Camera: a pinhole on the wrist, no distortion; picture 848 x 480 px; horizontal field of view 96.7 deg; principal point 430.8 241.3 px. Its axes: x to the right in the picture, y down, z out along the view. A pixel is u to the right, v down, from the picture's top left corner.
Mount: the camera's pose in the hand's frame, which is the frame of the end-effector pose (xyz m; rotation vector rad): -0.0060 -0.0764 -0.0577 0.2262 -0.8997 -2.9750
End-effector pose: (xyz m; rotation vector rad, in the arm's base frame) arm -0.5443 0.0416 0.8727 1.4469 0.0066 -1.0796
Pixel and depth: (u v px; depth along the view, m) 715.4 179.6 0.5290
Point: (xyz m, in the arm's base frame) -0.8215 0.0398 1.4156
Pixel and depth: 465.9 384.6 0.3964
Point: -0.7977 -0.1733 1.0166
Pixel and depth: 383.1 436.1 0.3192
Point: -0.7509 -0.1769 0.9170
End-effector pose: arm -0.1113 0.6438 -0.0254 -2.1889 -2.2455 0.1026
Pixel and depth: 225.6 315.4 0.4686
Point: -0.0150 0.8046 -0.4503
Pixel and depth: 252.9 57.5 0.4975
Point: 0.2862 0.8007 -0.3005
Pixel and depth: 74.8 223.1 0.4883
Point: 0.1012 1.0112 -0.4443
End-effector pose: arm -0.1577 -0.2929 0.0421 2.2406 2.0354 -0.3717
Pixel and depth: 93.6 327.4 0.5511
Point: -0.0350 -0.0453 -0.5803
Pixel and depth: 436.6 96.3 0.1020
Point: -0.1479 -0.3162 0.0420
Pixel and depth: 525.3 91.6 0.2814
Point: -0.0143 -0.4454 -0.0455
